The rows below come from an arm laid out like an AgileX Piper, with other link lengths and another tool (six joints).
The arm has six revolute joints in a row. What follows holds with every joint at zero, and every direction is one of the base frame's. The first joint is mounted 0.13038 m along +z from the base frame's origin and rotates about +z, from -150 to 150 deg. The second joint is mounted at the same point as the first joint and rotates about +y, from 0 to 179.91 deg. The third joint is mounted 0.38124 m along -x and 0.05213 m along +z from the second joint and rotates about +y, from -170 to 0 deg. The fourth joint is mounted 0.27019 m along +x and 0.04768 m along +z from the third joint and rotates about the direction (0.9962, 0, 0.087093), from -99.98 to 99.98 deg. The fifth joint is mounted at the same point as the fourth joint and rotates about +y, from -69.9 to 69.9 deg. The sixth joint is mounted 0.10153 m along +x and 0.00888 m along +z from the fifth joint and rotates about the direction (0.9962, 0, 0.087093), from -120 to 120 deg. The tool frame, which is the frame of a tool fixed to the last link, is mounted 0.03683 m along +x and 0.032 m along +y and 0.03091 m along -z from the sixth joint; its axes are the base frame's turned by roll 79.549, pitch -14.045 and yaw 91.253 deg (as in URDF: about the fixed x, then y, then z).
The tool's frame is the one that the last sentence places.
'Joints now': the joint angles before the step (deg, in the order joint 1, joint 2, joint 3, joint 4, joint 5, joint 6). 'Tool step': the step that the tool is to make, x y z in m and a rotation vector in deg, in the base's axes. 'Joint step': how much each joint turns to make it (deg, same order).
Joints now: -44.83 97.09 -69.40 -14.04 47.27 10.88
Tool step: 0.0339 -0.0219 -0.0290 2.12 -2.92 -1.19
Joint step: -0.01 6.80 -3.33 3.26 -4.03 0.68
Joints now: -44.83 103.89 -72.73 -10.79 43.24 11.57
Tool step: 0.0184 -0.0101 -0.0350 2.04 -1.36 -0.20
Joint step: -0.01 5.03 -0.06 2.46 -4.60 -0.34
